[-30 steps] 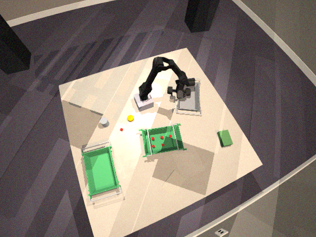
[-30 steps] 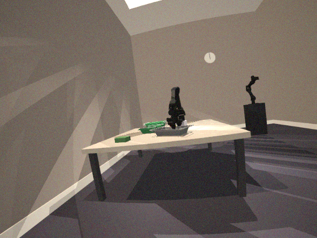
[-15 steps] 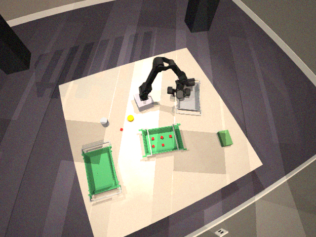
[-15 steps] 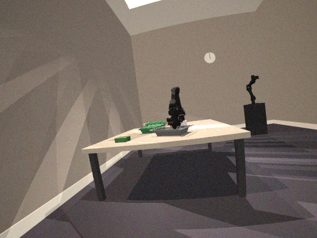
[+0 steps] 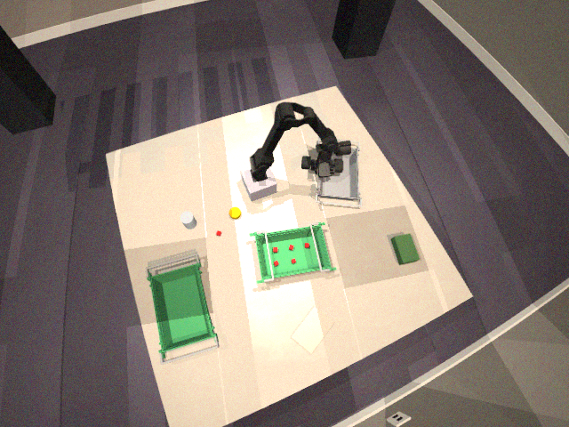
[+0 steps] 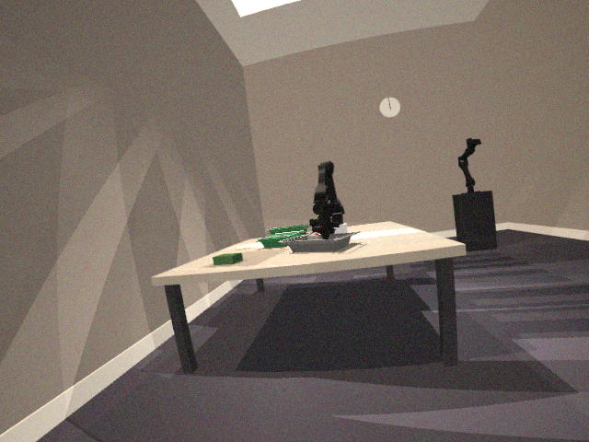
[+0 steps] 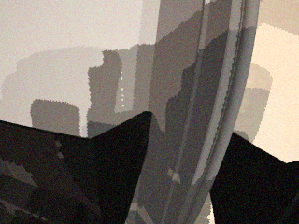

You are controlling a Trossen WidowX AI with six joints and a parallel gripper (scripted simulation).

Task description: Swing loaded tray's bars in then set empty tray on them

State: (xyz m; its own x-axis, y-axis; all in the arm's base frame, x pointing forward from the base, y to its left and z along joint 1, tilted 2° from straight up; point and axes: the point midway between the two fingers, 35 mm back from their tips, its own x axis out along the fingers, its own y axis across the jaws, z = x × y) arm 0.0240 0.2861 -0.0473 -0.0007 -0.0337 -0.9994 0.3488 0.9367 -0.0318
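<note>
Right now the grey tray is 30 mm ahead of my gripper tip, 80 mm to the left of it and 30 mm above it. The rest, counted from my gripper tip: red cube 170 mm ahead, 510 mm to the right; then green block 450 mm ahead, 240 mm to the left, 10 mm above; then yellow disc 100 mm ahead, 430 mm to the right.
</note>
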